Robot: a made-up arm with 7 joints.
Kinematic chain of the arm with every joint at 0, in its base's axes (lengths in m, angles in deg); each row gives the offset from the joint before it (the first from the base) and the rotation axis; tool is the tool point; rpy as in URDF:
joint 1: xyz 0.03 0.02 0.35 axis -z
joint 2: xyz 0.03 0 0.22 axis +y
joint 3: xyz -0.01 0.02 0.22 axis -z
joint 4: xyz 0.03 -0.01 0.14 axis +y
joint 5: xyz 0 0 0.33 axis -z
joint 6: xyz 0.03 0 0.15 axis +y
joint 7: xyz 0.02 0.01 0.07 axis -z
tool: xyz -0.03 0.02 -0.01 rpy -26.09 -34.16 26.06
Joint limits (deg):
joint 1: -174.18..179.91
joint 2: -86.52..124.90
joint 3: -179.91..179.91
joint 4: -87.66..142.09
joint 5: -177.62..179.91
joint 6: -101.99..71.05
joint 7: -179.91..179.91
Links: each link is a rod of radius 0.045 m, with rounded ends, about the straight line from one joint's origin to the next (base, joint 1, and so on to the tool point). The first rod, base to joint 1, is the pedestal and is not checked.
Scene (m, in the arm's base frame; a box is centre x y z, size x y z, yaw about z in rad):
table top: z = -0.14
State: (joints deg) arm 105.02 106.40 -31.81 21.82 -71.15 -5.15 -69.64
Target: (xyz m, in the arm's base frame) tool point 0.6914 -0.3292 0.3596
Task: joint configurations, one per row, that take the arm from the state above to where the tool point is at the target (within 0.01 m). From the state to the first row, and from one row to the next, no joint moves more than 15 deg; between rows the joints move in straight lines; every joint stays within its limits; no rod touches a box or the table.
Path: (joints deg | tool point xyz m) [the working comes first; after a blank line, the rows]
Joints at the target: 71.52 87.96 -63.78 72.62 -70.86 -1.32 -73.32
Straight joint move there: clear.

1: 96.64 101.79 -39.80 34.52 -71.08 -4.19 -70.56 | 0.1861 -0.7590 0.1561
2: 88.27 97.18 -47.80 47.22 -71.00 -3.24 -71.48 | 0.3975 -0.6721 0.2014
3: 79.89 92.57 -55.79 59.92 -70.93 -2.28 -72.40 | 0.5750 -0.5247 0.2717
4: 71.52 87.96 -63.78 72.62 -70.86 -1.32 -73.32 | 0.6914 -0.3292 0.3595

